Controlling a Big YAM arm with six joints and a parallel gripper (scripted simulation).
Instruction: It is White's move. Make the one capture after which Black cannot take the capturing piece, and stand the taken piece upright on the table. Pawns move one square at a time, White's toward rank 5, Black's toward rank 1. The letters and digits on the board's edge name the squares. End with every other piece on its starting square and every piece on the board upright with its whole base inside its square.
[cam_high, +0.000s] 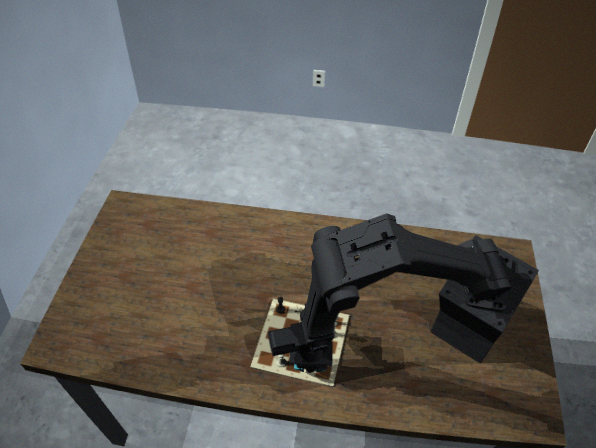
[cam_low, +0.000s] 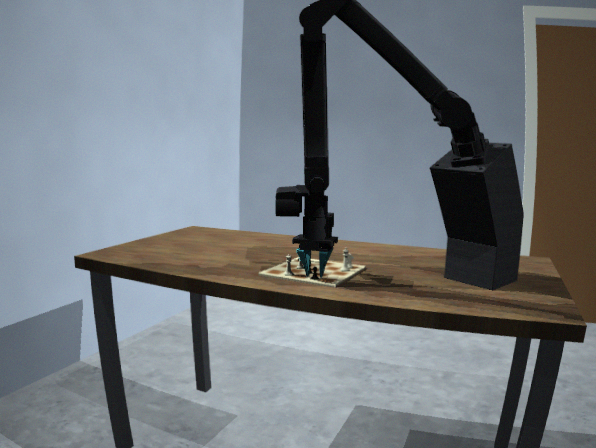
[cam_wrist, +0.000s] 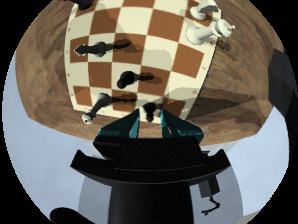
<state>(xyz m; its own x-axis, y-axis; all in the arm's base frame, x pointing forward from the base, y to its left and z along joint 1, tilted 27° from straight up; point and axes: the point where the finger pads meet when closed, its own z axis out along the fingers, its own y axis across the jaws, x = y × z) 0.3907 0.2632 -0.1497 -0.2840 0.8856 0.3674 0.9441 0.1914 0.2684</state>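
Now: the chessboard 80 mm to the right of my hand, 50 mm ahead of it and 20 mm below it. The rest, counted from my hand: tall black piece (150 mm to the right, 140 mm ahead, 20 mm above); then tall white piece (120 mm to the right, 20 mm behind, 20 mm above).
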